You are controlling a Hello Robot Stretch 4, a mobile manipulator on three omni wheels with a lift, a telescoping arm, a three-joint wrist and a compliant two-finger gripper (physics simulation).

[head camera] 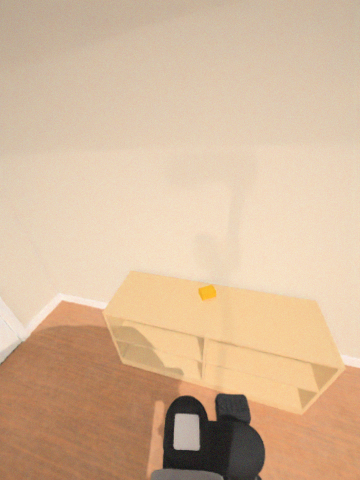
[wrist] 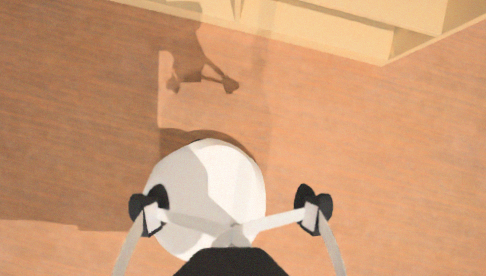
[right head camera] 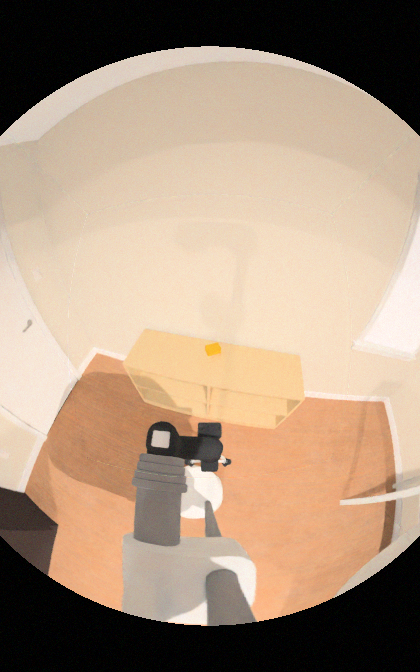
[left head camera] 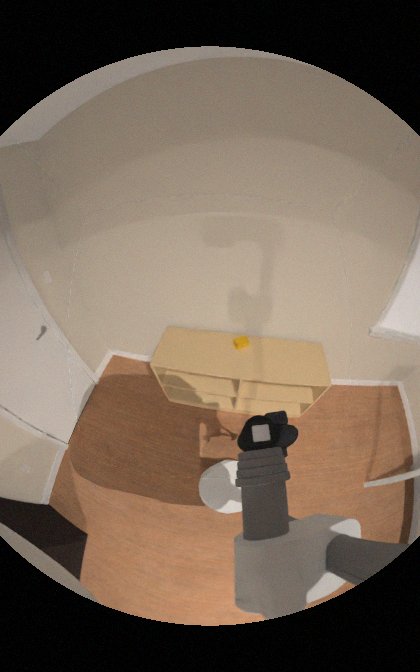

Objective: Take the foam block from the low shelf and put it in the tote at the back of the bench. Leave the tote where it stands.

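Seen in the pictures: gripper, between the fingertips: (wrist: 232,200); robot's base, origin of its link: (wrist: 209,192).
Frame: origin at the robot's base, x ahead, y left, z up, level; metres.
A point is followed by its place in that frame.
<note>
The foam block, a small orange-yellow block (head camera: 207,292) @(x 0.889, y -0.115, z 0.628 m) (left head camera: 241,342) (right head camera: 213,349), lies on top of the low wooden shelf (head camera: 270,320) @(x 0.740, y -0.447, z 0.583 m) (left head camera: 290,357) (right head camera: 260,367) (wrist: 325,40) @(x 0.586, y -0.425, z 0.052 m), towards its back edge and near mid-length. My gripper (right head camera: 208,462) (wrist: 232,200) @(x 0.165, y -0.088, z 0.791 m) points down over my round white base, in front of the shelf and well away from the block. Its two black fingertips stand wide apart in the wrist view, with nothing between them. The wrist hides the fingers in the head view and mostly in the left head view. The tote does not show in these views.
The shelf's back stands against the wall. My white base (left head camera: 220,487) (right head camera: 202,495) (wrist: 237,175) @(x 0.097, y -0.103, z 0.187 m) is on the wood floor. A dark cabinet (left head camera: 55,535) (right head camera: 30,540) stands at the lower left. A white leg (left head camera: 395,478) (right head camera: 375,498) reaches in at the right. A door (left head camera: 25,345) is at the left.
</note>
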